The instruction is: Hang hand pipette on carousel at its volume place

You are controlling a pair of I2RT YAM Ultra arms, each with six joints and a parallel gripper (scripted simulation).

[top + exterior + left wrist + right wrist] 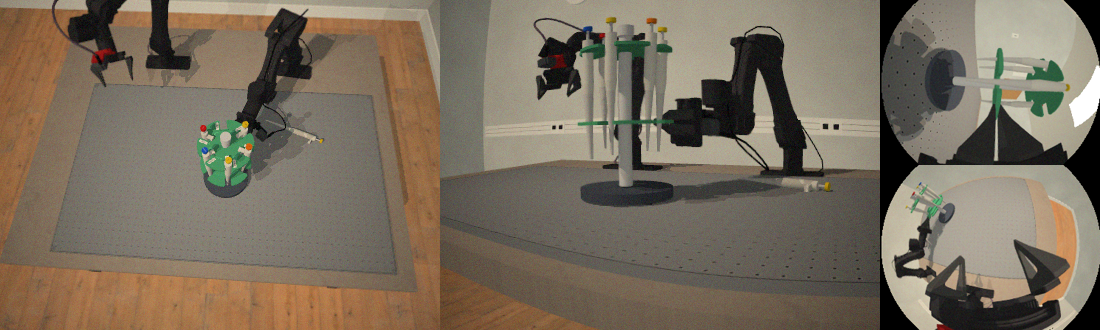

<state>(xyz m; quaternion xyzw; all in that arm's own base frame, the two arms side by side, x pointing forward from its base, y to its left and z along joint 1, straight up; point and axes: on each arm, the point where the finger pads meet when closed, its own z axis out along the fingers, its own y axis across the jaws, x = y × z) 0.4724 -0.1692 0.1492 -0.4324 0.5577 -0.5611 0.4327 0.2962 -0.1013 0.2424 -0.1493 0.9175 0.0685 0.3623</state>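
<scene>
The pipette is 120 mm behind my left hand, 230 mm to the left of it and 130 mm below it.
</scene>
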